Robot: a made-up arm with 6 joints.
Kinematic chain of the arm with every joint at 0, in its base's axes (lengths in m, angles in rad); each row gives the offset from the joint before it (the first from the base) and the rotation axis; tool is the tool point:
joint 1: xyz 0 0 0.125 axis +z
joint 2: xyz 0 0.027 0 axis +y
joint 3: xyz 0 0 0.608 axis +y
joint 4: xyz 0 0 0.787 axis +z
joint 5: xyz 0 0 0 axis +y
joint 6: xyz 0 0 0.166 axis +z
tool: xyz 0 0 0
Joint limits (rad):
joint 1: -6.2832..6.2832
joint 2: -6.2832..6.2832
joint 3: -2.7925..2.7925
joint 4: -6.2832..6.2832
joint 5: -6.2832..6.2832
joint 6: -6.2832..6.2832
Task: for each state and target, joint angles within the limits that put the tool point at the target. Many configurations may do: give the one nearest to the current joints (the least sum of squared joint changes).
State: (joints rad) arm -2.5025 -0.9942 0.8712 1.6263 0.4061 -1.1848
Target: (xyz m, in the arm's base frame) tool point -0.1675 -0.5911 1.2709
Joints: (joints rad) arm -2.0185 -0.2408 1.1767 1.5989 0.4887 -1.1848
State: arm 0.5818 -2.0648 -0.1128 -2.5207 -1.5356 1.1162
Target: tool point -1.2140 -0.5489 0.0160
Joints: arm 0.5121 -1.8937 0.2573 -2.5498 -1.8357 1.1162
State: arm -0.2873 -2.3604 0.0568 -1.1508 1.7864 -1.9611
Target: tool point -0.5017 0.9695 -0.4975
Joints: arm -1.1770 -2.3935 0.4663 -1.0397 2.1688 -1.9611
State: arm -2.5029 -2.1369 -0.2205 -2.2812 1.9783 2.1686
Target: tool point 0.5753 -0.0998 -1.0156
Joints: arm -3.4206 -2.3798 -0.3736 -2.4856 2.0571 2.1686
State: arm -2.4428 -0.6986 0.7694 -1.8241 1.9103 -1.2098
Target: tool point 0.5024 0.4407 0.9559
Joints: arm -2.5740 -1.3211 1.2473 -1.7329 2.2396 -1.2098
